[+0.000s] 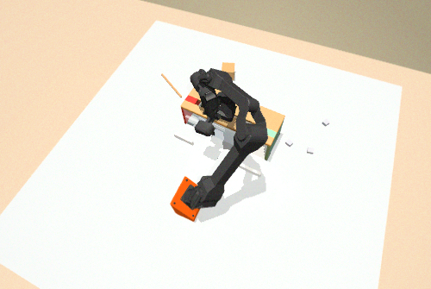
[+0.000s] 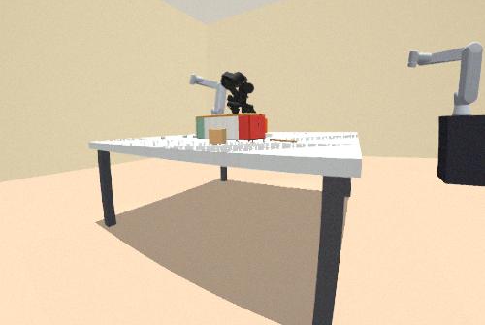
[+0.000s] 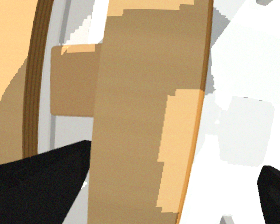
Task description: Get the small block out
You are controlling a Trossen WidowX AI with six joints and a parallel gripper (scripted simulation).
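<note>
The box is 3 cm ahead of my gripper tip, 2 cm to the right of it and 4 cm below it. From my gripper tip the other things lie so: tan cube (32 cm ahead, 13 cm to the left, 7 cm below); then thin wooden stick (14 cm ahead, 34 cm to the left, 10 cm below).
</note>
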